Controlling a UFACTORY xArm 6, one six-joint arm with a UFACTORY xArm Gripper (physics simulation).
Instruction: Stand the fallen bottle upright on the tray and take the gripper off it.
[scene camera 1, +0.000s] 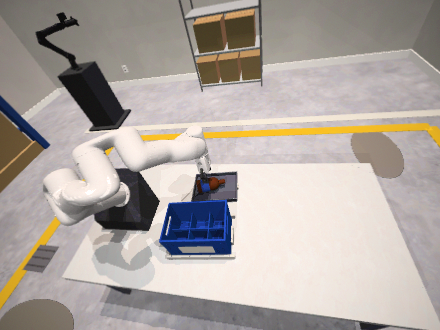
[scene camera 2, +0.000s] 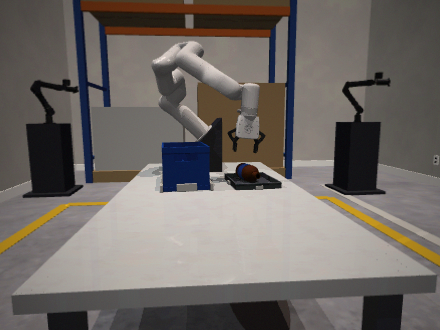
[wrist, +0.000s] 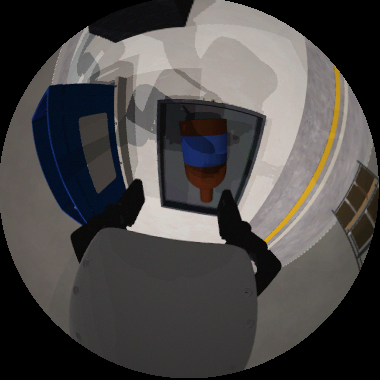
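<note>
A brown bottle with a blue label lies on its side in the dark tray. In the wrist view its neck points down the picture, toward the gripper side. My gripper is open and empty. In scene camera 2 its fingertips hang a little above the bottle, apart from it. In scene camera 1 the fingers show dark near the bottle's base end, and their tips are hard to make out there.
A blue crate with compartments stands right beside the tray on the white table. The arm's black base block stands behind them. A shelf rack with boxes stands far off by the wall.
</note>
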